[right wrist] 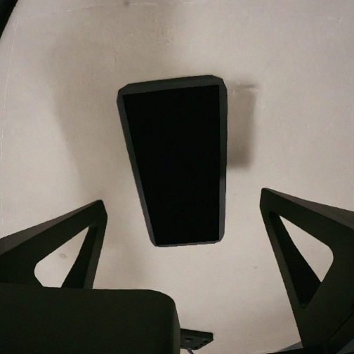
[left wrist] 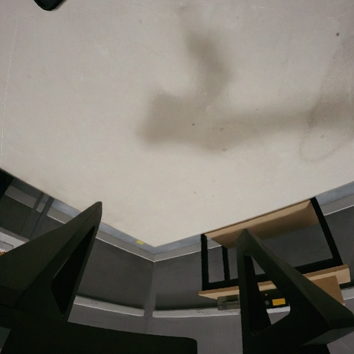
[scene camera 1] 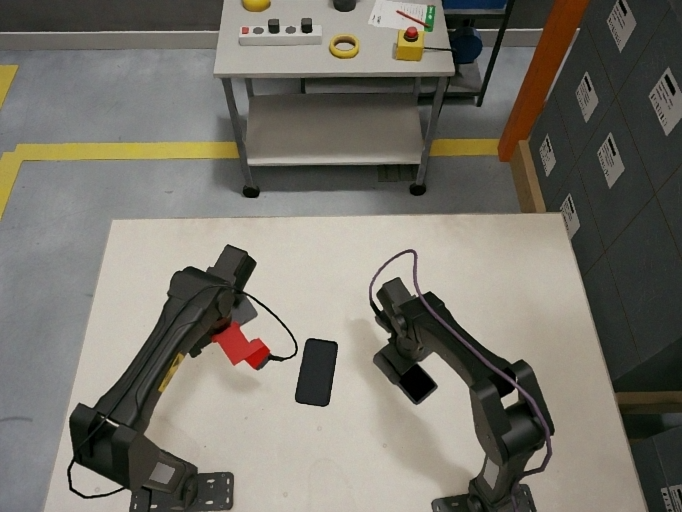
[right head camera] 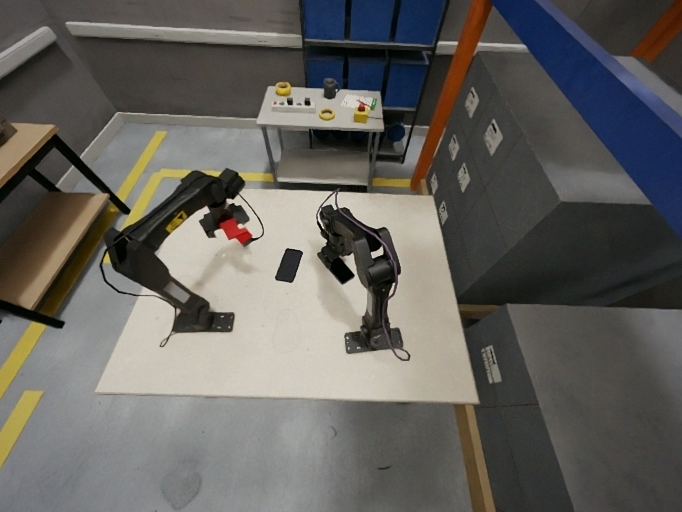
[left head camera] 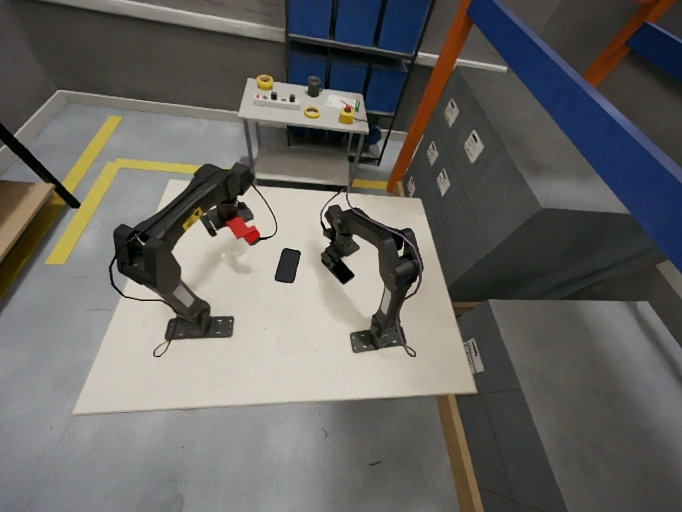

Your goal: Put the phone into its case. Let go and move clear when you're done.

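The phone, black-faced with grey edges, lies on the table, partly hidden by my right gripper in the head and scene views. The dark case lies flat to its left, apart from it; a corner of the case shows in the left wrist view. My right gripper is open and empty above the phone, whose near end shows between the fingers. My left gripper is open and empty, raised left of the case.
A red camera mount sits on my left wrist. A trolley with tape rings and a power strip stands behind the table. Grey boxes stand at the right.
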